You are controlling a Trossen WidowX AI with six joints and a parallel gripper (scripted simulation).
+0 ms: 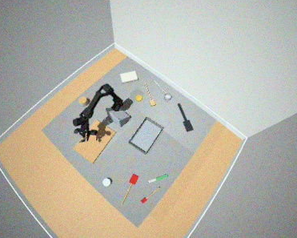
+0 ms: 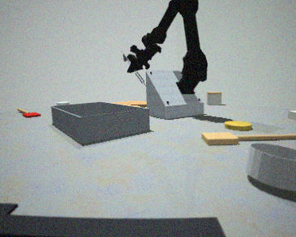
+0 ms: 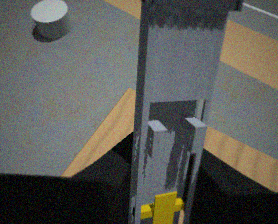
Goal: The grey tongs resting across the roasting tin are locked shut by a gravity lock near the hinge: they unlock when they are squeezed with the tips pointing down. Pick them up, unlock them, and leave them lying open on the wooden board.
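Now: the yellow lock piece 20 mm behind my gripper tip, 30 mm to the left of it and 20 mm above it. The rest, counted from my gripper tip: tan jar 410 mm behind, 240 mm to the left, 150 mm below; then wooden board 20 mm behind, 60 mm to the left, 180 mm below; then red spatula 510 mm ahead, 180 mm below.
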